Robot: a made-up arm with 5 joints. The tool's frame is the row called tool. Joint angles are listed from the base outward. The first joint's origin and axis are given. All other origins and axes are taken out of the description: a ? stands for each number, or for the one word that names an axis. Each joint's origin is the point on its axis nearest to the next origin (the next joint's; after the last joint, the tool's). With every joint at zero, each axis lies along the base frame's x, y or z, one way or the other. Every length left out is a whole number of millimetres.
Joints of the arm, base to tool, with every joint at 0 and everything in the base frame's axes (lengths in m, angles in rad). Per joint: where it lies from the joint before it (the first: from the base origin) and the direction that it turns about. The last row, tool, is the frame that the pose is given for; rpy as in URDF.
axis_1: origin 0 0 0.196 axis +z
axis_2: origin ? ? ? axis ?
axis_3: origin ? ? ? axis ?
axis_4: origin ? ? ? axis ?
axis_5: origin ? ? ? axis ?
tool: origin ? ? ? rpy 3.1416 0 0
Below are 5 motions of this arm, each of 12 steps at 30 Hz.
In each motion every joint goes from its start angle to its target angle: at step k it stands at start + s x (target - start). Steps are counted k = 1, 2, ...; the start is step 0. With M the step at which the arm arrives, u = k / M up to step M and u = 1 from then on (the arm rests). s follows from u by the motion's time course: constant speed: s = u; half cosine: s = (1 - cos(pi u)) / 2; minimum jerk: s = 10 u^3 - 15 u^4 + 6 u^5.
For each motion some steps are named. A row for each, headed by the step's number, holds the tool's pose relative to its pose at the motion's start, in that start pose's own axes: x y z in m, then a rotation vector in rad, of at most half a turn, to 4 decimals.
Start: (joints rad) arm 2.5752 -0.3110 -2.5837 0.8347 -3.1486
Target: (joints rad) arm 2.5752 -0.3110 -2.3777 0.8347 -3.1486
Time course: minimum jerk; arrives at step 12
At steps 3, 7, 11, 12:
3: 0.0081 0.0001 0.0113 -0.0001 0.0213 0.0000
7: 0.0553 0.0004 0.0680 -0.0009 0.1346 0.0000
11: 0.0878 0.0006 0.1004 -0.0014 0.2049 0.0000
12: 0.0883 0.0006 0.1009 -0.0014 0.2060 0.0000

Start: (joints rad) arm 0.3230 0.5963 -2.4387 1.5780 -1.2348
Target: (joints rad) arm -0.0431 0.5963 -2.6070 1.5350 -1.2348
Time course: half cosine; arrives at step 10
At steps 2, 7, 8, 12:
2: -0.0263 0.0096 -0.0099 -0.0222 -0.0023 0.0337
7: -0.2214 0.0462 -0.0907 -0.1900 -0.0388 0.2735
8: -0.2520 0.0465 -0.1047 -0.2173 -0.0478 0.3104
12: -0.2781 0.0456 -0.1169 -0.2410 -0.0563 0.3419

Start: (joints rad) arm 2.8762 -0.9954 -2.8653 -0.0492 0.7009
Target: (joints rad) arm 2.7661 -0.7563 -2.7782 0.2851 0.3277
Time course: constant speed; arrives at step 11
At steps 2, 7, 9, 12:
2: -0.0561 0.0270 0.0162 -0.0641 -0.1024 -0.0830
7: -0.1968 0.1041 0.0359 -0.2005 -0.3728 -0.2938
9: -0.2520 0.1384 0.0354 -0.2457 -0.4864 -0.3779
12: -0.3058 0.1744 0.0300 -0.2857 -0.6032 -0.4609

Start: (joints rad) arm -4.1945 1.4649 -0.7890 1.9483 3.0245
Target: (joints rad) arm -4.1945 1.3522 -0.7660 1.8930 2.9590
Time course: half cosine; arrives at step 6
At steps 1, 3, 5, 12:
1: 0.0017 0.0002 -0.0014 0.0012 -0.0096 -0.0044
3: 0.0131 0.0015 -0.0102 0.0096 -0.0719 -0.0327
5: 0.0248 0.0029 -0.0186 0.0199 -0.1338 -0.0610
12: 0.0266 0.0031 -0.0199 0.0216 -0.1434 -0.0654

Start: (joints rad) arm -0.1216 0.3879 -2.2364 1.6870 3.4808
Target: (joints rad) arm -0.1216 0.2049 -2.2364 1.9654 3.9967
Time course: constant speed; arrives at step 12
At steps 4, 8, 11, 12:
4: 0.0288 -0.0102 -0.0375 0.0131 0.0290 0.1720
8: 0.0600 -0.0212 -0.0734 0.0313 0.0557 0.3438
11: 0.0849 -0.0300 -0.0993 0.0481 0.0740 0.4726
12: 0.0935 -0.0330 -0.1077 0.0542 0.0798 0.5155

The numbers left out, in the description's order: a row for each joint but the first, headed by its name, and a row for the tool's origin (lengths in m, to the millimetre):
axis_2: xyz 0 0 0, axis +y
axis_3: xyz 0.061 0 0.325, axis +y
axis_4: xyz 0.108 0 -0.476, axis +y
axis_5: xyz 0.107 0 -0.137, axis -z
tool: xyz 0 0 0

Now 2 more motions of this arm.
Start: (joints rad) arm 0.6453 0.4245 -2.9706 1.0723 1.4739
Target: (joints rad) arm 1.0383 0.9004 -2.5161 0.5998 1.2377
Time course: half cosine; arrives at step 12
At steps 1, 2, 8, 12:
1: -0.0039 0.0042 0.0106 -0.0071 -0.0074 -0.0047
2: -0.0163 0.0173 0.0411 -0.0278 -0.0292 -0.0188
8: -0.2831 0.3000 0.3519 -0.2831 -0.3444 -0.2528
12: -0.4033 0.4434 0.3993 -0.3632 -0.4655 -0.3563

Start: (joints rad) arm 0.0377 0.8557 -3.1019 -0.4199 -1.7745
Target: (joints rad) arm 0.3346 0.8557 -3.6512 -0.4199 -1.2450
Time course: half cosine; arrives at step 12
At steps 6, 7, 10, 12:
6: 0.0230 0.1788 -0.0282 -0.2786 0.0299 0.4035
7: 0.0212 0.2223 -0.0432 -0.3499 0.0436 0.5091
10: 0.0047 0.3164 -0.0892 -0.5170 0.0847 0.7562
12: -0.0010 0.3353 -0.1012 -0.5540 0.0955 0.8104

